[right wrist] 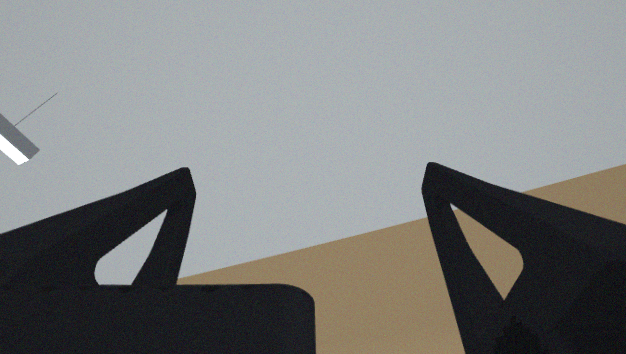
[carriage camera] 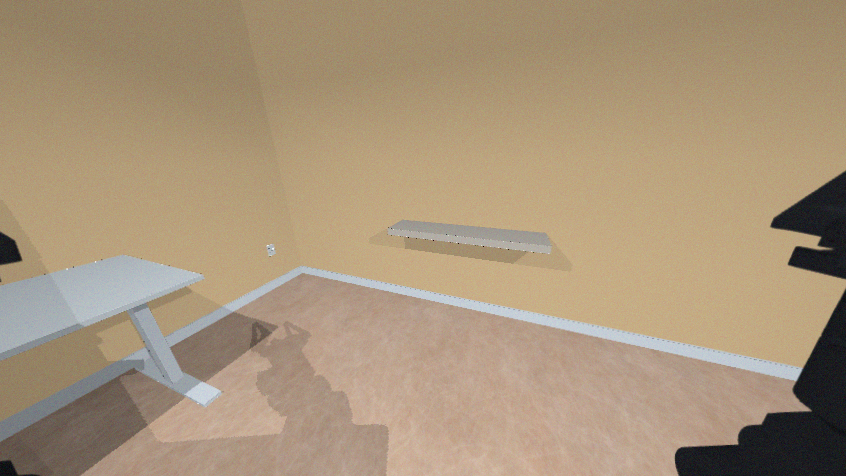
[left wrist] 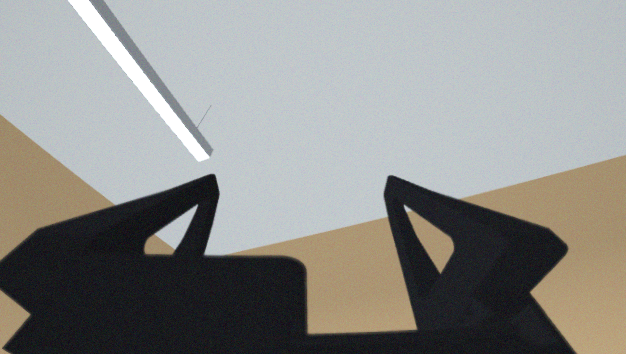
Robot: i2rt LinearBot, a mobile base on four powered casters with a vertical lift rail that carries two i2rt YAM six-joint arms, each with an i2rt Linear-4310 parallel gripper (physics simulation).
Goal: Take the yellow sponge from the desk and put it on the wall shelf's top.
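Frame: origin at the left arm's base, x left, y down, z back, level; millimetres.
Where they show: left gripper, fingertip midpoint: [left wrist: 302, 184]; right gripper, fingertip midpoint: [right wrist: 308, 178].
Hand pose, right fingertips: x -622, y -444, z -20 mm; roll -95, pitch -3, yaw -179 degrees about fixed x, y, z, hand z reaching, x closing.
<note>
After its pixels a point has its place.
The wall shelf [carriage camera: 467, 234] @[x -688, y 93, z -1347 mm], a thin grey board, hangs on the tan wall right of the middle of the carriage view. The near end of the white desk [carriage camera: 127, 281] @[x 1029, y 123, z -910 mm] shows at the left of that view; the rest runs out of the picture. The yellow sponge does not show in any view. My left gripper [left wrist: 302, 184] @[x -5, y -443, z -38 mm] is open and empty, pointing up toward the ceiling. My right gripper [right wrist: 308, 178] @[x -622, y -444, z -20 mm] is open and empty too, also facing the ceiling. Both are far from the desk and the shelf.
The desk's slanting leg and foot [carriage camera: 198, 391] stand on the brown floor at the left. A room corner lies between desk and shelf, with a wall outlet [carriage camera: 270, 249] @[x 1098, y 433, z -2029 mm] near it. A white baseboard [carriage camera: 508, 313] @[x -1076, y 803, z -1385 mm] runs below the shelf. A ceiling lamp [left wrist: 150, 90] @[x 541, y -1235, z -331 mm] [right wrist: 20, 142] @[x 399, y -1261, z -586 mm] hangs overhead.
</note>
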